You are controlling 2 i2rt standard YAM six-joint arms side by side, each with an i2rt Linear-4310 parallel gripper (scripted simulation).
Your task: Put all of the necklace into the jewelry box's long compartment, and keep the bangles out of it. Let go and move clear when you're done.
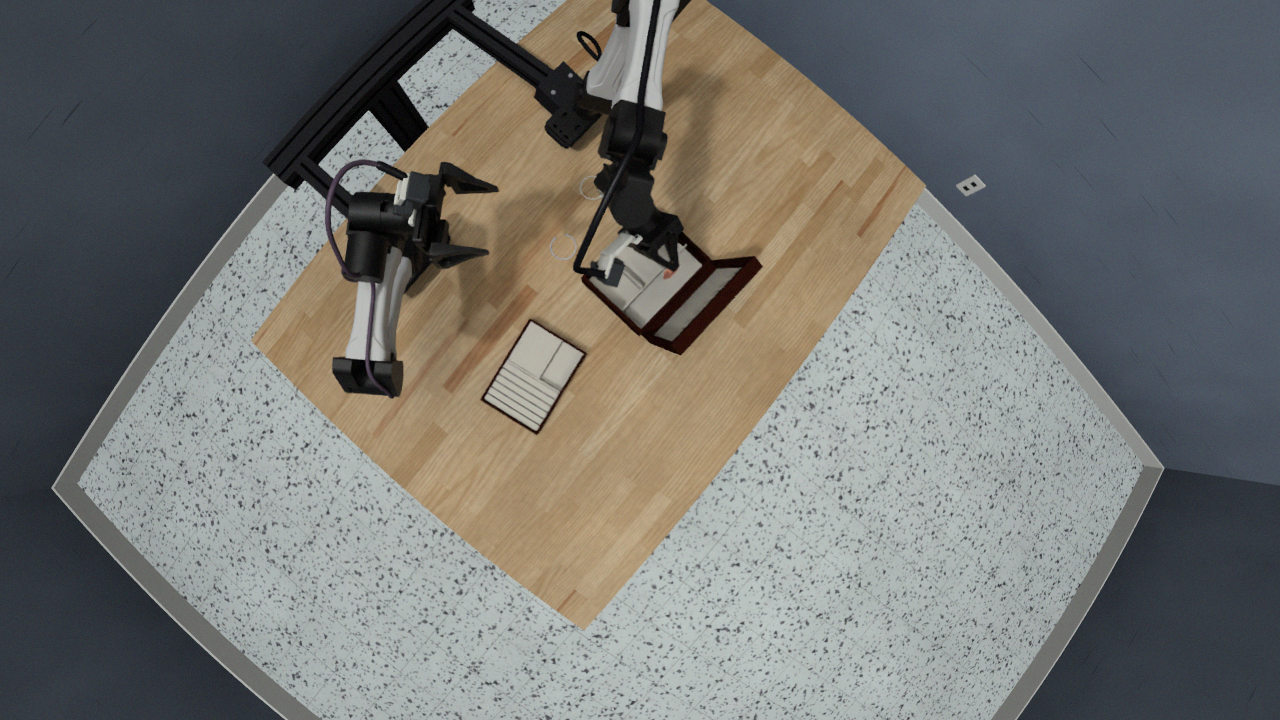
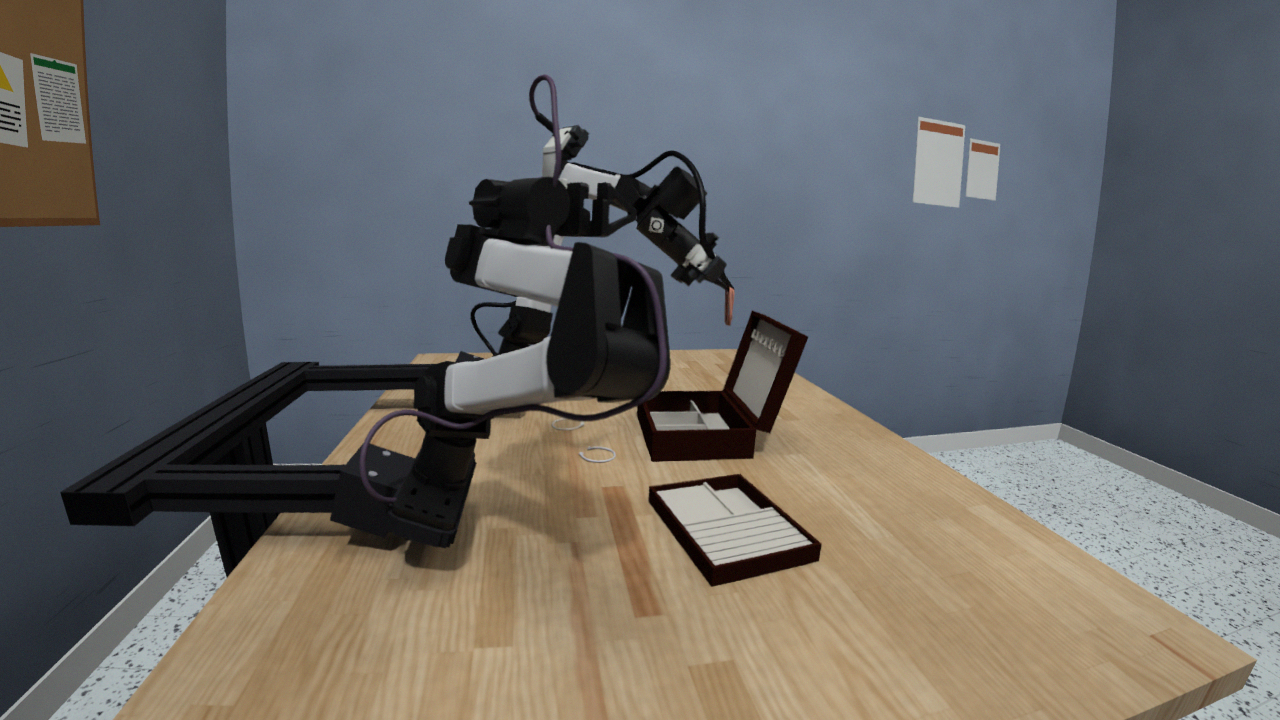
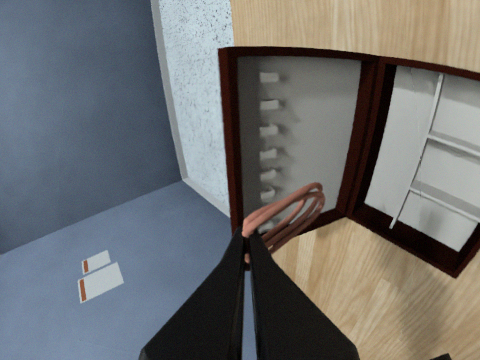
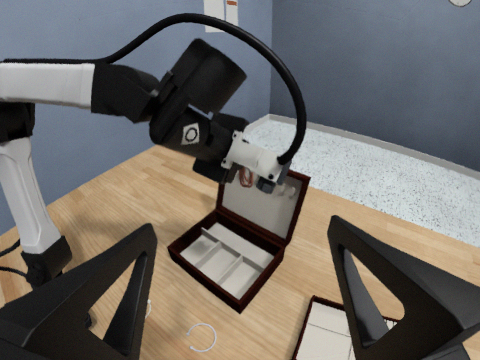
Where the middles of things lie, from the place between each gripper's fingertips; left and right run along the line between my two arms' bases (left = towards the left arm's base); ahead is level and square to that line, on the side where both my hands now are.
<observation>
Now: left hand (image 1: 675, 268) 2 cm past the jewelry box (image 2: 674, 429), 3 cm to the right of it and 18 cm above it. From my left hand the other things lie so: shallow divided tray (image 2: 719, 521) (6 cm behind, 33 cm to the right, 28 cm below).
I see my right gripper (image 1: 493, 220) 20 cm short of the jewelry box, 21 cm to the right of it and 30 cm above it. The rest, counted from my right hand: shallow divided tray 16 cm ahead, 15 cm to the right, 40 cm below.
</observation>
